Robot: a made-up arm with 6 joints.
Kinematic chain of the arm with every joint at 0, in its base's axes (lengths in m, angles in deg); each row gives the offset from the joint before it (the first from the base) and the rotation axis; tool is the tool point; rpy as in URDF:
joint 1: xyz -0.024 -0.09 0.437 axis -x
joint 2: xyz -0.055 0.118 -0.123 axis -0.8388 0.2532 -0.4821
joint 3: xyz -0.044 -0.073 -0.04 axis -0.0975 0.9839 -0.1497
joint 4: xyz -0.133 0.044 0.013 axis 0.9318 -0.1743 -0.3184
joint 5: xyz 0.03 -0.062 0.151 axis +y
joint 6: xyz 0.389 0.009 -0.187 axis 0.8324 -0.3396 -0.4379
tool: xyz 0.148 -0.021 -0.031 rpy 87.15 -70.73 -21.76
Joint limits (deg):
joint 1: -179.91..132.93
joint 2: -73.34..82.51
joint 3: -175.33..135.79
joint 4: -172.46..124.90
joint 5: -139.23..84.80
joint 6: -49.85..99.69
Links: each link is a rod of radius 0.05 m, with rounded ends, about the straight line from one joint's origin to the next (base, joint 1, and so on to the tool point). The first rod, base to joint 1, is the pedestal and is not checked.
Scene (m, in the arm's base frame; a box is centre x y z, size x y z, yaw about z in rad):
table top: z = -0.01
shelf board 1: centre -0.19 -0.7 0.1 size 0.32 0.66 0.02 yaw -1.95
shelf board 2: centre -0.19 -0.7 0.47 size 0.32 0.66 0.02 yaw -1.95
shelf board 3: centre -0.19 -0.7 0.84 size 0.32 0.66 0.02 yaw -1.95
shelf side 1: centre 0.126 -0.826 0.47 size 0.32 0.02 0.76 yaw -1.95
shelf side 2: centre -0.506 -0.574 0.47 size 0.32 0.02 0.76 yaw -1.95
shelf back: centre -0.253 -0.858 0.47 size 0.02 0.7 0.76 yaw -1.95
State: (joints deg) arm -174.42 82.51 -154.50 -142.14 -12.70 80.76
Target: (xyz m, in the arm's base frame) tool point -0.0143 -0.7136 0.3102
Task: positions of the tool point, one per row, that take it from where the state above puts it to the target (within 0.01 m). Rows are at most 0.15 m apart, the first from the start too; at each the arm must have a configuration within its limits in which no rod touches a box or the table.
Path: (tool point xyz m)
1: 0.0190 -0.5932 0.6269
2: 0.0417 -0.5353 0.6264
3: 0.0529 -0.4811 0.6217
4: 0.0601 -0.5060 0.5347
5: 0.0699 -0.5076 0.4278
6: 0.0816 -0.4730 0.3102
7: 0.0675 -0.5312 0.3024
8: 0.0464 -0.5921 0.2992
9: 0.0188 -0.6537 0.3016
10: -0.0143 -0.7136 0.3102

